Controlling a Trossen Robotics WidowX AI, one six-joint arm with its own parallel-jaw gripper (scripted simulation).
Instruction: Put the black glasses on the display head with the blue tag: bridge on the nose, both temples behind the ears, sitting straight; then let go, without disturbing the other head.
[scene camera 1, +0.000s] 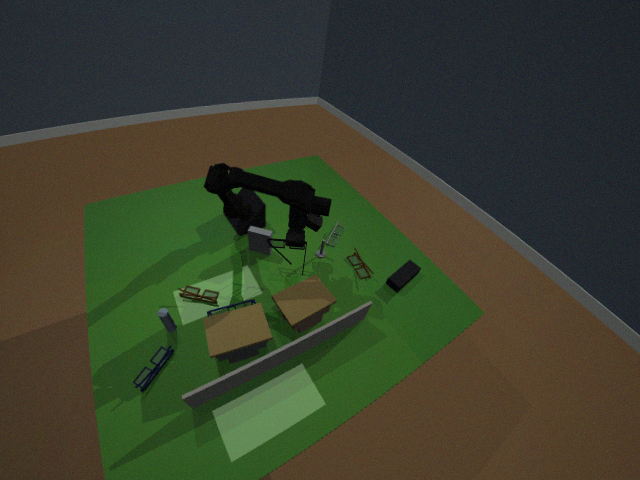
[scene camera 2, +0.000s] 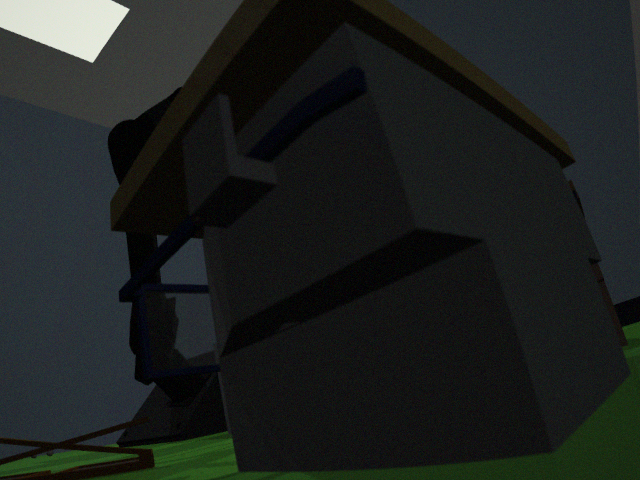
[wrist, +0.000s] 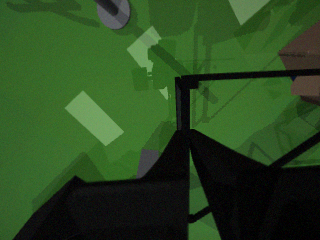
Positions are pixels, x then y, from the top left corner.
my gripper: scene camera 1 295, 241; wrist 184, 135; not seen in scene camera 2 (hidden by a display head)
